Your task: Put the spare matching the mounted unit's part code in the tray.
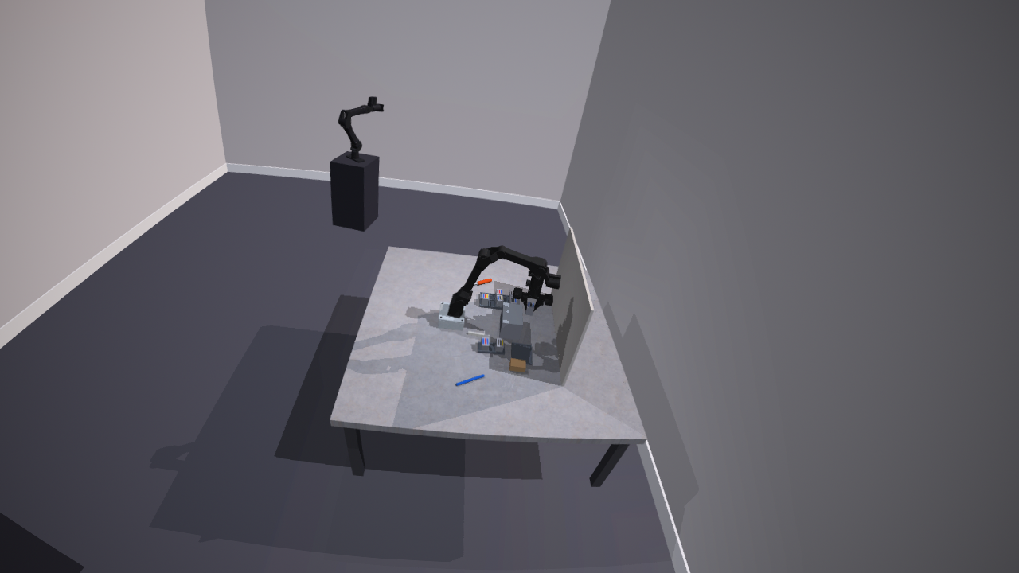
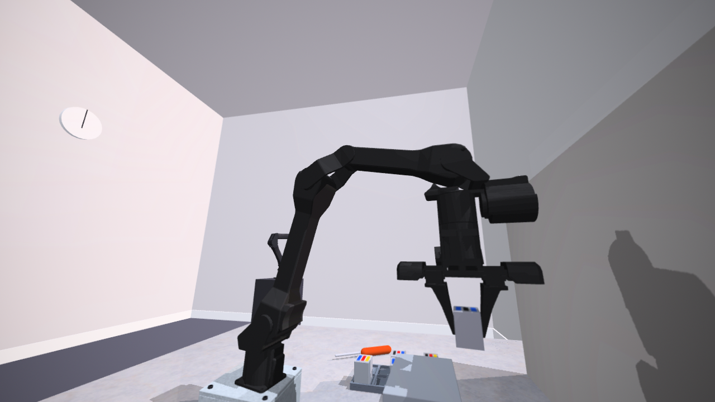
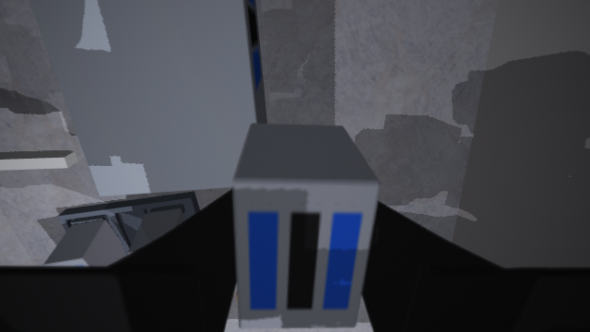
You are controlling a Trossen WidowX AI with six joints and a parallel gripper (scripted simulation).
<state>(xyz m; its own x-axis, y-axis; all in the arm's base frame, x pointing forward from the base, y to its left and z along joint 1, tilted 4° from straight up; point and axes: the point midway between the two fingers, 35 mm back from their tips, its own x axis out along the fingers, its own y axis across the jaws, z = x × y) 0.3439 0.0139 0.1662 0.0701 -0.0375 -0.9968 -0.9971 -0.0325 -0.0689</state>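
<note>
My gripper tip is 17 cm above the dark grey tray, 13 cm to the left of it and 1 cm short of it. Round my gripper tip: small tan block (22 cm to the right, 16 cm below); then upright grey panel (17 cm ahead, 7 cm to the left, 5 cm above); then mounted unit (12 cm below, 7 cm behind, 5 cm to the left).
</note>
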